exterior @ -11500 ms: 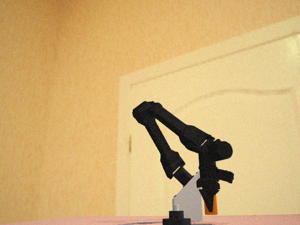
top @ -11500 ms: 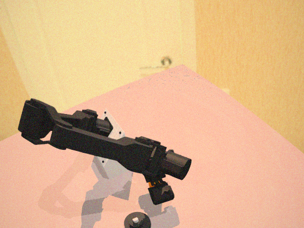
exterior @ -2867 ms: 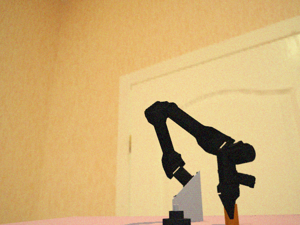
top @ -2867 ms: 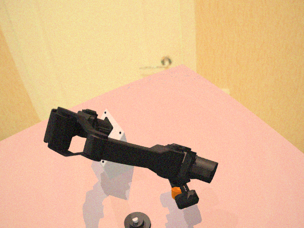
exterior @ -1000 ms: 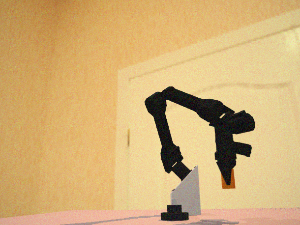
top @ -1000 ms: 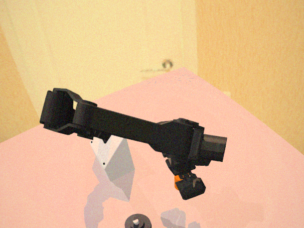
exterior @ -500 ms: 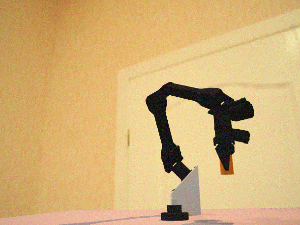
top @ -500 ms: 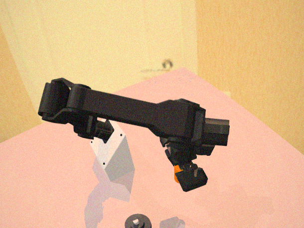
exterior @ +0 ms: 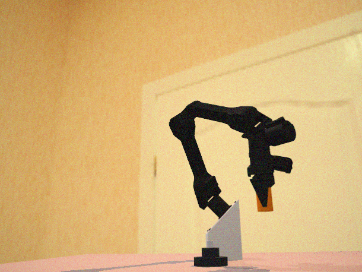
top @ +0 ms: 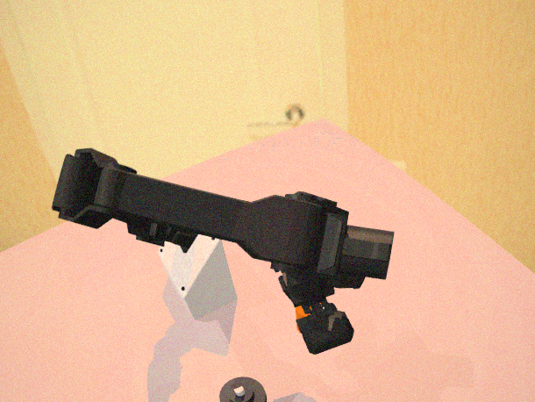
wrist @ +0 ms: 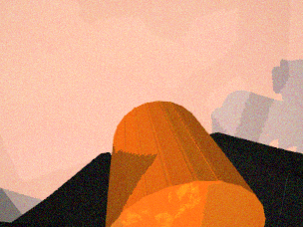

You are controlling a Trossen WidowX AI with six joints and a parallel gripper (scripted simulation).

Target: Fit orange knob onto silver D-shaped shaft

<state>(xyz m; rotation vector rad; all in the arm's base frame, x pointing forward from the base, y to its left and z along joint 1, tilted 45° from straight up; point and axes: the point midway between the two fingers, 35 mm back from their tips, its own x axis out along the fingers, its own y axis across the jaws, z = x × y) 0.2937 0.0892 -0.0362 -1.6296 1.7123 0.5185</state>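
Now: the round pedestal 150 mm to the right of my gripper tip, 110 mm below it and 20 mm ahead of it. Also, from my gripper tip: orange knob: 30 mm above.
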